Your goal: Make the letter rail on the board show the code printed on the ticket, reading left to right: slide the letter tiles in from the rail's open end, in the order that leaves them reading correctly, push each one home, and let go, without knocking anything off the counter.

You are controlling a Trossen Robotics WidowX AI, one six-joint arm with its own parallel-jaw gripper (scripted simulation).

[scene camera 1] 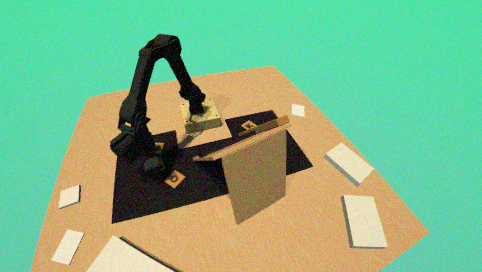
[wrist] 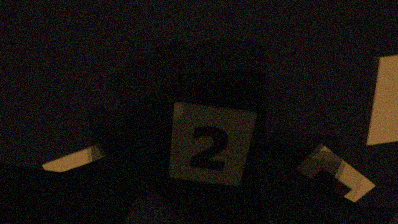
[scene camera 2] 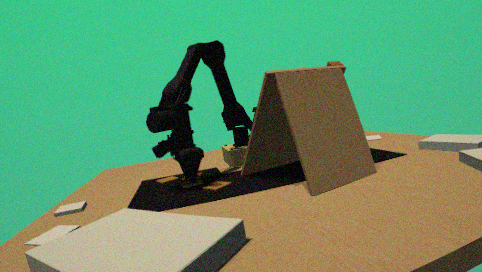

My gripper [scene camera 2: 190,181] is open, with nothing in its grasp. Further things: a tent-shaped board [scene camera 2: 308,114] and a black mat [scene camera 1: 136,194].
My gripper is seen too in the wrist view [wrist: 206,150]. The tent-shaped board shows as well in scene camera 1 [scene camera 1: 254,164]. The black mat also shows in the wrist view [wrist: 80,80].
